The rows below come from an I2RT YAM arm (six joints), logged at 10 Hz.
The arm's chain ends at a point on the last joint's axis. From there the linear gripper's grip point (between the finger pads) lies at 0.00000 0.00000 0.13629 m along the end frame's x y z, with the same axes.
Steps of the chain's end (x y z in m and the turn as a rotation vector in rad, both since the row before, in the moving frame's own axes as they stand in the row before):
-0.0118, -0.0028, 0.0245, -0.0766, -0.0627, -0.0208
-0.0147, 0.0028, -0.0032, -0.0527, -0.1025, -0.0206
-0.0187, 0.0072, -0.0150, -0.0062, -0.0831, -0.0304
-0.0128, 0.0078, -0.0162, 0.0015, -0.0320, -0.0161
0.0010, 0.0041, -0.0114, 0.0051, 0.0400, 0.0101
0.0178, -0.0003, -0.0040, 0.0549, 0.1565, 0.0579
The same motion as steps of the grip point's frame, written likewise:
-0.0202, 0.0077, 0.0238, -0.0766, -0.0627, -0.0208
-0.0286, 0.0101, -0.0041, -0.0527, -0.1025, -0.0206
-0.0300, 0.0082, -0.0155, -0.0062, -0.0831, -0.0304
-0.0172, 0.0076, -0.0163, 0.0015, -0.0320, -0.0161
0.0065, 0.0034, -0.0115, 0.0051, 0.0400, 0.0101
0.0392, -0.0071, -0.0059, 0.0549, 0.1565, 0.0579

